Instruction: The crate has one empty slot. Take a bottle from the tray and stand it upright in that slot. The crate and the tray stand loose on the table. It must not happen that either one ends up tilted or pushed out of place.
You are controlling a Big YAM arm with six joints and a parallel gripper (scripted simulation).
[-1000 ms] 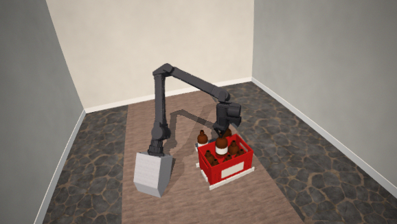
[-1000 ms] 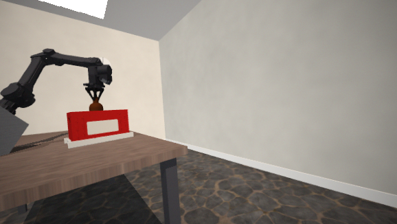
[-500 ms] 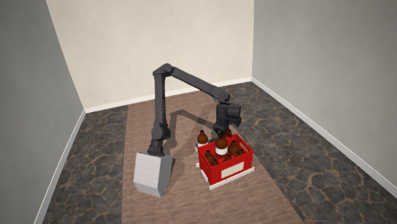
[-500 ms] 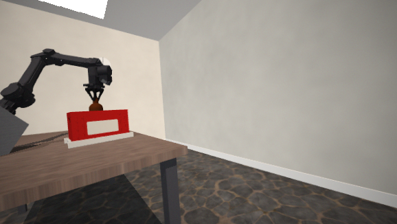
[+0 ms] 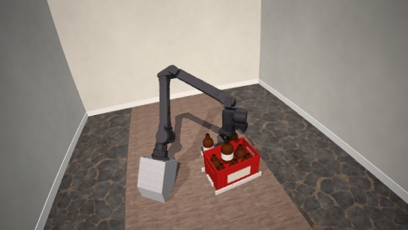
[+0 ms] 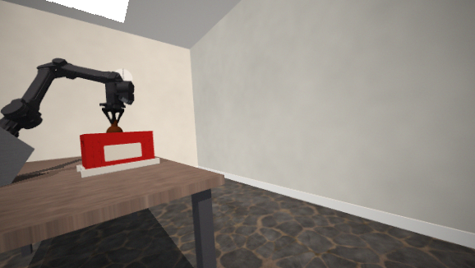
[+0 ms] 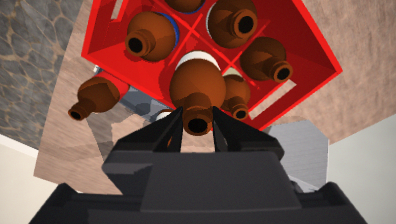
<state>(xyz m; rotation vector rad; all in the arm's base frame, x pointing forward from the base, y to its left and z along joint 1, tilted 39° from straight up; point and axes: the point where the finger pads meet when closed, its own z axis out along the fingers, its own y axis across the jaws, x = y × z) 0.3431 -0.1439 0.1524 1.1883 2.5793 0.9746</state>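
Now: the red crate 15 cm below my hand, 4 cm to the right of it and 1 cm ahead of it. Round my hand: grey tray: 22 cm below, 19 cm to the left, 2 cm ahead.
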